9 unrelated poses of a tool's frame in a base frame.
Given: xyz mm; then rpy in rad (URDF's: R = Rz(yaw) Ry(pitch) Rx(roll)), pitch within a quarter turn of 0, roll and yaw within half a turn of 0.
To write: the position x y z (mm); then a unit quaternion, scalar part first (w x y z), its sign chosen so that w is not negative. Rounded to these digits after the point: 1 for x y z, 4 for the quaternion.
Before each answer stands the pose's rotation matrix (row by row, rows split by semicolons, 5 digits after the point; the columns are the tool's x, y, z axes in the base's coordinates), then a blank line. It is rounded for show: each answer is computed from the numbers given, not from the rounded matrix.
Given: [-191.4, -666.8, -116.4, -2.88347, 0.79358, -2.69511]
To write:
-0.63255 -0.25336 0.73191; -0.30282 0.95066 0.06737; -0.71287 -0.17902 -0.67806

[-191.4, -666.8, -116.4, 0.4000, -0.1540, 0.9030, -0.0309]
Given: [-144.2, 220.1, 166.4, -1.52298, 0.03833, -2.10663]
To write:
-0.51018 0.06064 0.85793; -0.85921 0.00851 -0.51155; -0.03832 -0.99812 0.04776

[-144.2, 220.1, 166.4, 0.3695, -0.3292, 0.6064, -0.6224]
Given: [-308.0, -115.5, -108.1, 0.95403, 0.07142, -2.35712]
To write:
-0.70596 0.36741 -0.60550; -0.70465 -0.45049 0.54820; -0.07136 0.81367 0.57693

[-308.0, -115.5, -108.1, 0.3242, 0.2047, -0.4119, -0.8266]
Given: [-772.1, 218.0, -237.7, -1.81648, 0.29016, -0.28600]
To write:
0.91928 -0.33486 0.20689; -0.27032 -0.15505 0.95020; -0.28611 -0.92942 -0.23305

[-772.1, 218.0, -237.7, 0.6187, -0.7595, 0.1992, 0.0261]
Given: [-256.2, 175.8, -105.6, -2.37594, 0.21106, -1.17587]
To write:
0.37620 -0.72129 0.58156; -0.90254 -0.14336 0.40603; -0.20950 -0.67763 -0.70493

[-256.2, 175.8, -105.6, 0.3633, -0.7457, 0.5444, -0.1247]
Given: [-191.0, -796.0, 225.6, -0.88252, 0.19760, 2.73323]
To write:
-0.89991 -0.11309 -0.42115; 0.38938 -0.64319 -0.65931; -0.19632 -0.75731 0.62285

[-191.0, -796.0, 225.6, 0.1412, -0.1735, -0.3981, 0.8897]
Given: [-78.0, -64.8, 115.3, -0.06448, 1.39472, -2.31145]
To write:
-0.11820 0.77930 -0.61540; -0.12928 -0.62655 -0.76859; -0.98454 -0.01129 0.17480

[-78.0, -64.8, 115.3, 0.3279, 0.5774, 0.2814, -0.6927]
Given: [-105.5, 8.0, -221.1, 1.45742, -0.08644, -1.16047]
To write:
0.39742 0.06952 -0.91500; -0.91357 0.12379 -0.38739; 0.08633 0.98987 0.11271

[-105.5, 8.0, -221.1, 0.6391, 0.5387, -0.3917, -0.3845]
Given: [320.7, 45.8, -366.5, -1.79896, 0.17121, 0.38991]
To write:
0.91142 -0.06753 -0.40590; 0.37455 -0.27229 0.88632; -0.17037 -0.95984 -0.22288

[320.7, 45.8, -366.5, 0.5950, -0.7757, -0.0990, 0.1857]
